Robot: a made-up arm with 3 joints.
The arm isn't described. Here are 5 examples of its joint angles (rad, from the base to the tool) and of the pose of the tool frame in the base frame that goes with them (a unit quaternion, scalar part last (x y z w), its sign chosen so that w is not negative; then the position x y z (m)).
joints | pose
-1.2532 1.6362 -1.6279 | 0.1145 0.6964 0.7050 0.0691 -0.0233 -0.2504 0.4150
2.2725 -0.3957 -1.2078 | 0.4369 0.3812 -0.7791 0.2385 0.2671 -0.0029 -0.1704
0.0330 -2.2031 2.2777 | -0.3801 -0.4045 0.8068 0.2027 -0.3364 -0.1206 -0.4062
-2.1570 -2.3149 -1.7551 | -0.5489 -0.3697 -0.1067 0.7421 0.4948 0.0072 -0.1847
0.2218 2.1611 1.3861 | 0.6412 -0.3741 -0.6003 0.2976 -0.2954 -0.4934 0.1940
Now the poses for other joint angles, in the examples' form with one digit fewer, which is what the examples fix.
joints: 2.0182 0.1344 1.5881
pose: -0.577 -0.419 -0.617 0.332 0.293 0.099 0.368
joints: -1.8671 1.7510 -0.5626
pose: 0.296 0.699 0.621 0.195 0.187 -0.024 0.405
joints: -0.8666 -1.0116 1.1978
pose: -0.156 -0.616 0.551 0.541 -0.333 0.089 -0.136
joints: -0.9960 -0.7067 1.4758
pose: 0.077 -0.677 0.536 0.499 -0.404 0.029 0.010
